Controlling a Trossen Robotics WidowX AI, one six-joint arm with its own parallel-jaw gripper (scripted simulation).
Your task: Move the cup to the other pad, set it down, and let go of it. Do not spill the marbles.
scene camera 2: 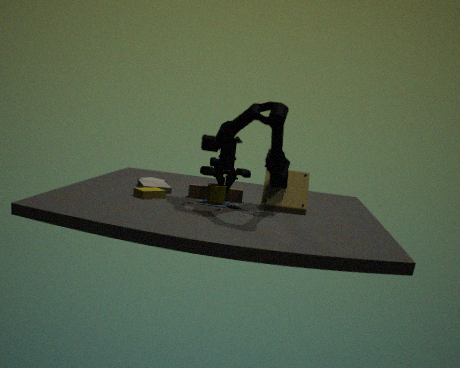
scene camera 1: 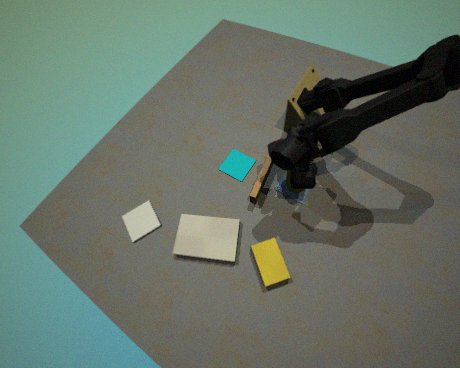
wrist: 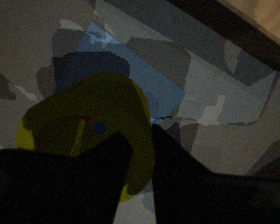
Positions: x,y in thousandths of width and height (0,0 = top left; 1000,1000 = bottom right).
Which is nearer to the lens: the white tile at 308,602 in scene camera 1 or the cream slab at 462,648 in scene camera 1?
The cream slab.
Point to a light blue pad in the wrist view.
352,230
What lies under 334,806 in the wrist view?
My gripper.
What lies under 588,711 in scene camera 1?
A yellow block.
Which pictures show my gripper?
Scene camera 2, scene camera 1 and the wrist view: all of them.
